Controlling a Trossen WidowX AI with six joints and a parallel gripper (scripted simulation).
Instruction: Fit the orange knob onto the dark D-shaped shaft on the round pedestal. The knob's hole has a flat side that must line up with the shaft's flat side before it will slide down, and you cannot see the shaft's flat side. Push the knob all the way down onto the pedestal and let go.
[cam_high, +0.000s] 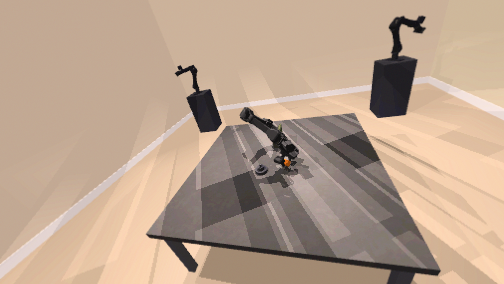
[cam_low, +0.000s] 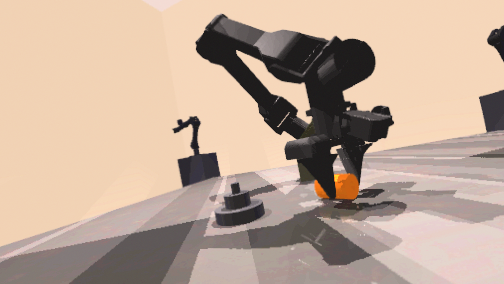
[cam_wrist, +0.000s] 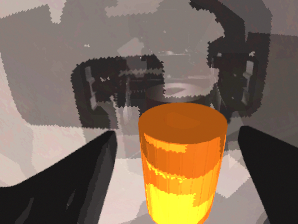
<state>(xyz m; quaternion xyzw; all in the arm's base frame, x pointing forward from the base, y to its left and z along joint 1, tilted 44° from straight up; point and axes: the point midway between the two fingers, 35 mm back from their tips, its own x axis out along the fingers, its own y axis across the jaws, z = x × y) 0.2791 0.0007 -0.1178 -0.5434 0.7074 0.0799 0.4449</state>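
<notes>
Now: gripper tip 5 cm short of the pedestal, 17 cm to the left of it and 2 cm below it. Round my gripper tip: orange knob: 1 cm behind, 1 cm to the right, 1 cm above.
</notes>
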